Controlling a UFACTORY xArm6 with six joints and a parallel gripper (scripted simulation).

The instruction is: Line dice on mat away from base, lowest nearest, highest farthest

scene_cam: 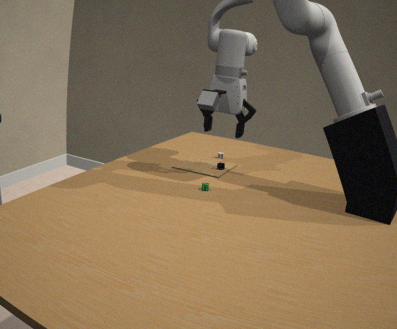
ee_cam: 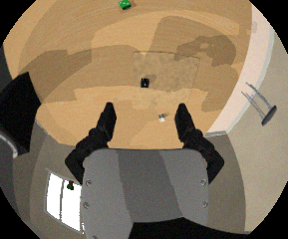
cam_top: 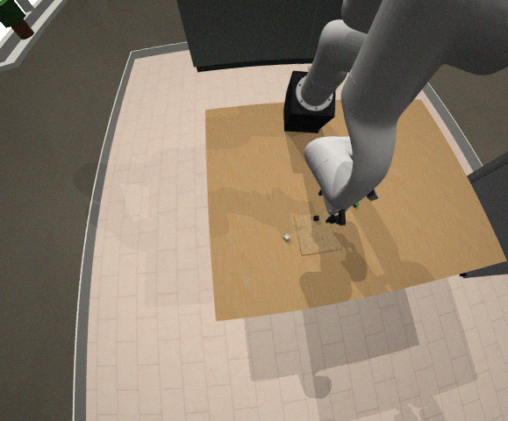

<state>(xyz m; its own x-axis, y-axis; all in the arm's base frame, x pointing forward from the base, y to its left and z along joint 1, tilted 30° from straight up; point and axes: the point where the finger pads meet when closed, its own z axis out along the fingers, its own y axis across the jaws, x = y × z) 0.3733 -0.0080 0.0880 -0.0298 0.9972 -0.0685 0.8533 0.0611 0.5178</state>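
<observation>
My hand is 40 mm past the green die, 160 mm to the right of it and 110 mm above it. From my hand the other things lie so: white die: 60 mm ahead, 120 mm to the right, 110 mm below; then thin tan mat: 50 mm ahead, 10 mm to the right, 110 mm below; then black die: 10 mm to the right, 100 mm below.
</observation>
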